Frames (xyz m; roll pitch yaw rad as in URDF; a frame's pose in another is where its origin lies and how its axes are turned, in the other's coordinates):
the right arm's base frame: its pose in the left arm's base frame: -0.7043 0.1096 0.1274 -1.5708 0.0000 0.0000
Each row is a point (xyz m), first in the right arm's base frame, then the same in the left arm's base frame.
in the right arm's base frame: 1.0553 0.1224 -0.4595
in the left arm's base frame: 0.3510 -0.3499 0.0050
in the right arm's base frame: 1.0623 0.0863 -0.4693
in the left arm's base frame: 0.3580 -0.3597 0.0411
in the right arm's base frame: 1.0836 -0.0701 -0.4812
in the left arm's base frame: 0.3793 -0.3716 0.1975
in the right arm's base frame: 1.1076 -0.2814 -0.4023
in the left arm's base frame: 0.4033 -0.2927 0.4088
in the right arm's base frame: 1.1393 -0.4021 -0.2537
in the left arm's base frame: 0.4350 -0.1441 0.5295
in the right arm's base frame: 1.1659 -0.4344 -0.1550
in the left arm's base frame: 0.4616 -0.0454 0.5618
